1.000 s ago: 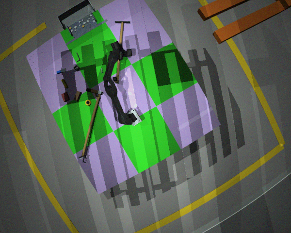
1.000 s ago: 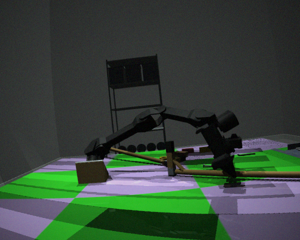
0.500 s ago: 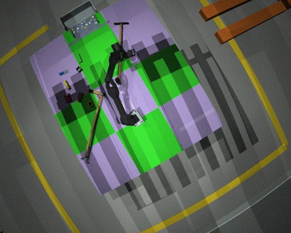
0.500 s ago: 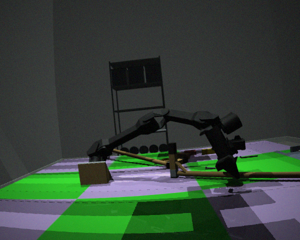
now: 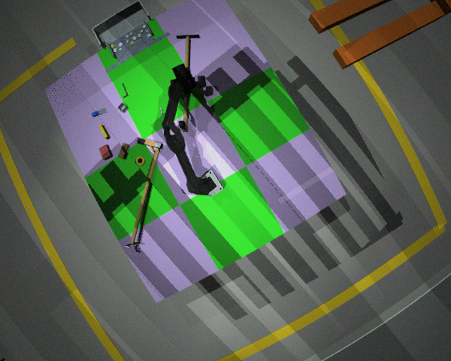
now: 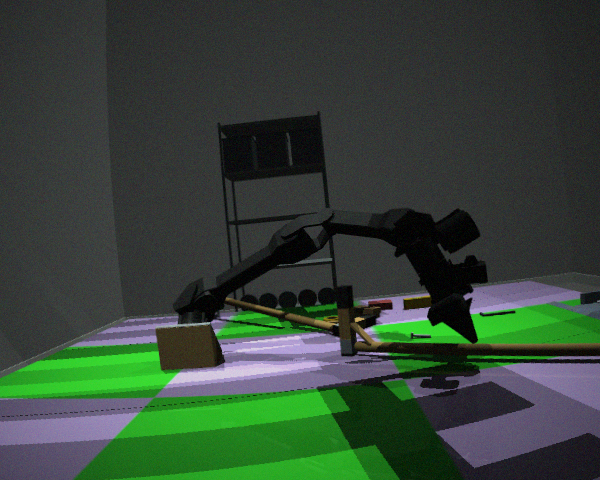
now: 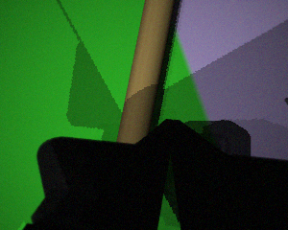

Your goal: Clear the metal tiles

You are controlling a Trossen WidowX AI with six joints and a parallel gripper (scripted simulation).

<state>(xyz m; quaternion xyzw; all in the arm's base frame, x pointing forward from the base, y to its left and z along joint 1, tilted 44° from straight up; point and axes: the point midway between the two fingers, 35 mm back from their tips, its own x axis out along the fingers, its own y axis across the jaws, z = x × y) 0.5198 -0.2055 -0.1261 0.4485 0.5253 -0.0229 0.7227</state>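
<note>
My gripper tip is now 3 cm short of the long scraper, 1 cm to the right of it and 2 cm below it. The rest, counted from my gripper tip: wooden block 8 cm behind, 54 cm to the left, 3 cm below; then yellow ring 19 cm behind, 49 cm to the left, 3 cm below; then hex key 21 cm ahead, 34 cm to the left, 4 cm below.
</note>
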